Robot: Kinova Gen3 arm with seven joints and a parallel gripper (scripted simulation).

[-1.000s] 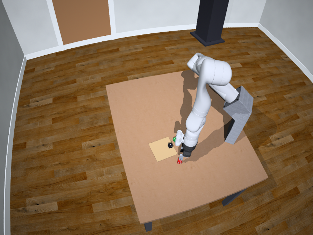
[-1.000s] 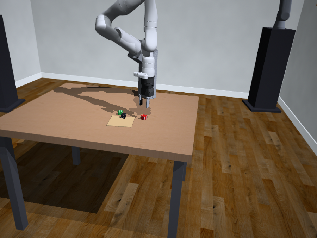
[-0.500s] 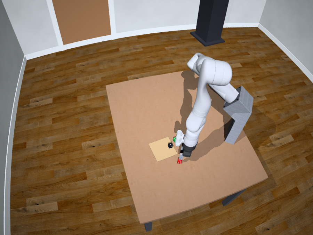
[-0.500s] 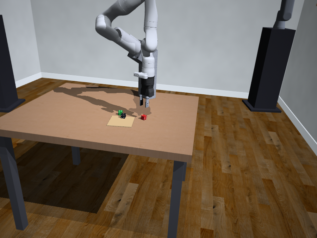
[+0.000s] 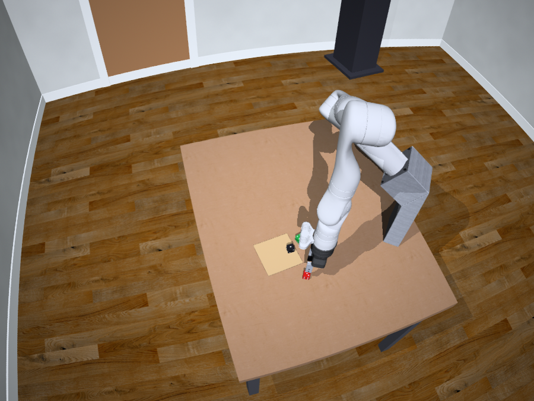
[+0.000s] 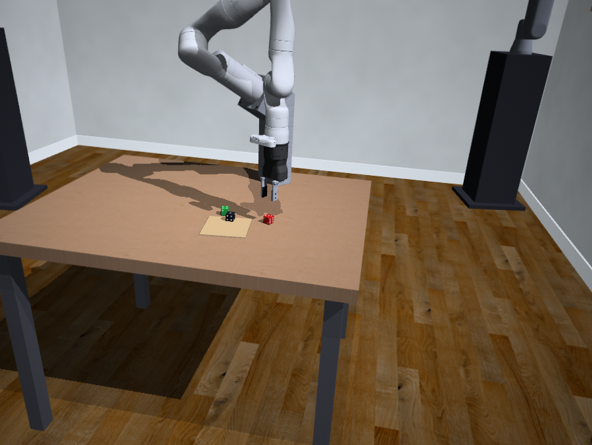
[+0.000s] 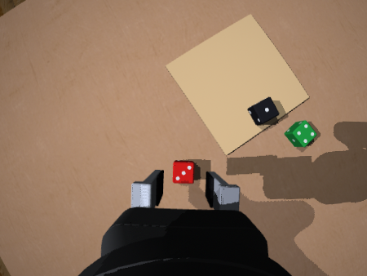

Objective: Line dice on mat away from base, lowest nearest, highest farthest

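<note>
My hand is 90 mm above the red die. Round my hand: green die (150 mm to the right, 90 mm below, 50 mm behind); then tan mat (130 mm to the right, 100 mm below, 50 mm ahead); then black die (120 mm to the right, 90 mm below).
</note>
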